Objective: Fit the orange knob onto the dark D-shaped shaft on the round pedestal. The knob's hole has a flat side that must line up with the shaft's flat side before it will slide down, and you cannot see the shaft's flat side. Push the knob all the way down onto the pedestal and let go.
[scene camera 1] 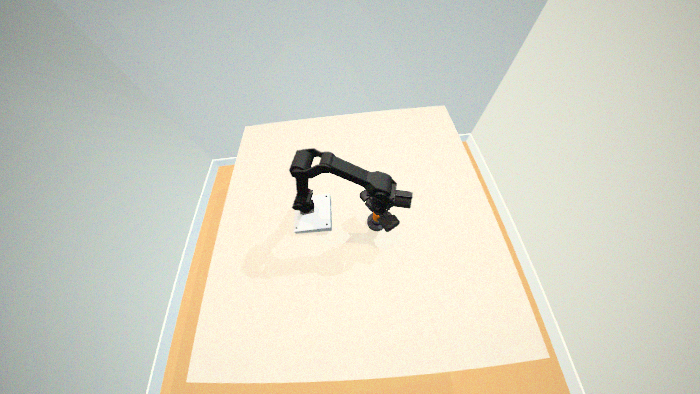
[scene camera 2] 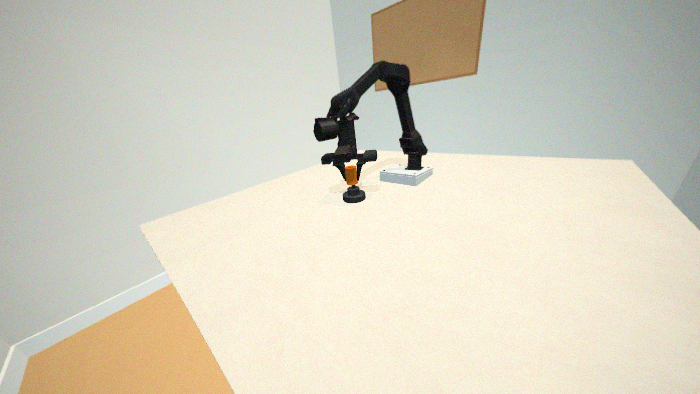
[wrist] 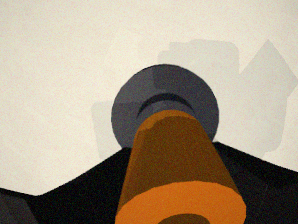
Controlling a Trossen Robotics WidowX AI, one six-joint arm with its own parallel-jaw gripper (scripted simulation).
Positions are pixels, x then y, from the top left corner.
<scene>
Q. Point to a dark round pedestal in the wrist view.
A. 161,87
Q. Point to an orange knob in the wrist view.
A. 173,165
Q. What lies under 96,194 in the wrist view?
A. My gripper.
</scene>
